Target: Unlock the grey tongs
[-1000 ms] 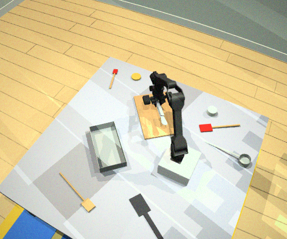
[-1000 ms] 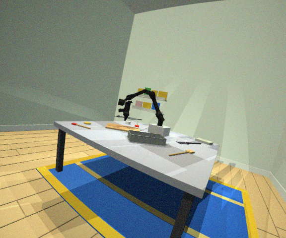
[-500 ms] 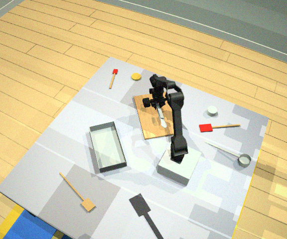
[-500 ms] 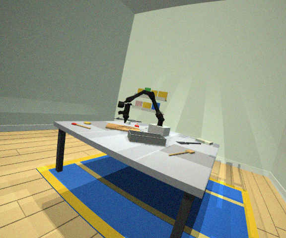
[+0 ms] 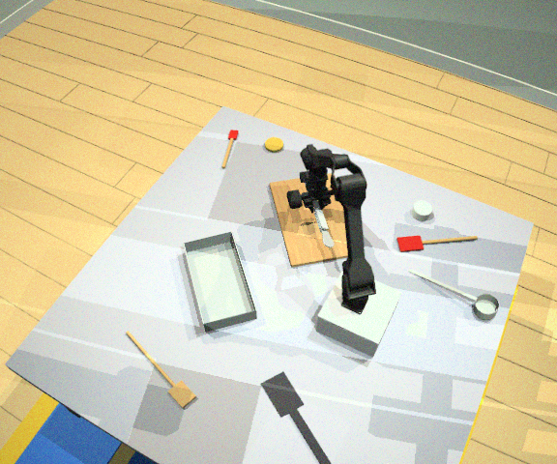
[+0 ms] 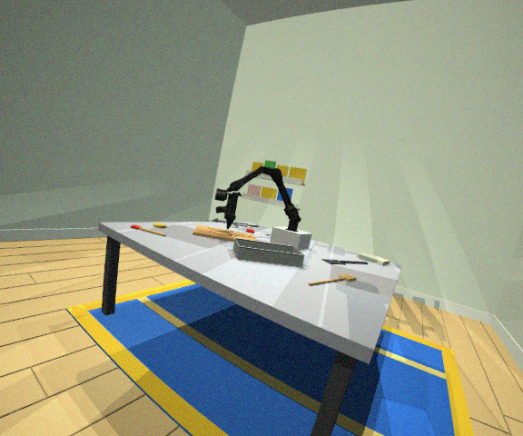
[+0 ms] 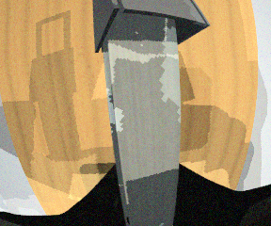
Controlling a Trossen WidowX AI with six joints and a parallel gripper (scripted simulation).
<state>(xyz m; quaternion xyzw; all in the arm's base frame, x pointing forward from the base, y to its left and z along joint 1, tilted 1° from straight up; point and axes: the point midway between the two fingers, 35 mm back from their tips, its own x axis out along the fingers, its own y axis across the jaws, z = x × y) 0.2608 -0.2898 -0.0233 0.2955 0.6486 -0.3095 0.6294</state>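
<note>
Right now my gripper tip is 4 cm above the wooden board. Round my gripper tip: roasting tin (15 cm ahead, 37 cm to the left, 2 cm below); then dark spatula (25 cm behind, 65 cm to the left, 4 cm below).
</note>
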